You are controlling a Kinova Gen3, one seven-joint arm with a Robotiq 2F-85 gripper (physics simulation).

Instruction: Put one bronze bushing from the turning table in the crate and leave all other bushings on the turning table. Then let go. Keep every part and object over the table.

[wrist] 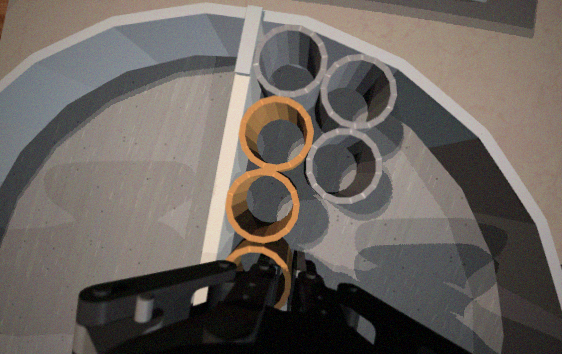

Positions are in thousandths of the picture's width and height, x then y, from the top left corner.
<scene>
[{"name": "my gripper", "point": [510,744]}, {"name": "round grey turning table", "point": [227,400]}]
</scene>
